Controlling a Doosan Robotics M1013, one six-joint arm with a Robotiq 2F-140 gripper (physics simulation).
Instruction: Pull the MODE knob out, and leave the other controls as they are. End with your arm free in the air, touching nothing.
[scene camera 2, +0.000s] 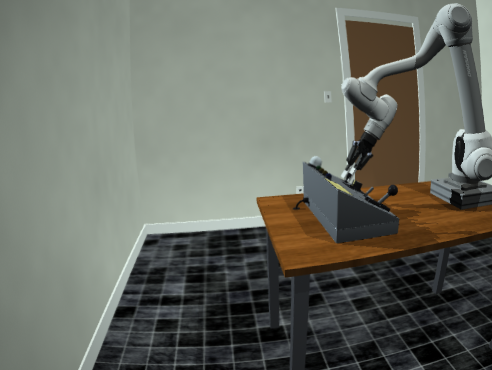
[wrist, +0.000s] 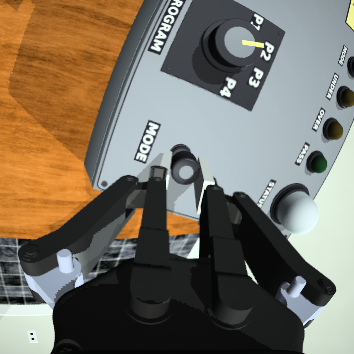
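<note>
The MODE knob (wrist: 185, 169) is a small dark round knob with a grey cap, beside the MODE label (wrist: 148, 142) near the panel's edge in the wrist view. My gripper (wrist: 182, 166) (scene camera 2: 348, 176) is shut on the MODE knob, with one light fingertip pad on each side of it. In the scene view the fingertips are at the sloped face of the grey console (scene camera 2: 320, 200) (wrist: 135, 107), and the knob itself is hidden there.
The PROGRAM dial (wrist: 239, 42) points at P2. Small lamps, the green one (wrist: 317, 162) among them, and a white STATUS dome (wrist: 298, 211) (scene camera 2: 315, 161) stand on the console. A ball-topped lever (scene camera 2: 392, 190) rises at its lower end. The console stands on a wooden table (scene camera 2: 425, 220).
</note>
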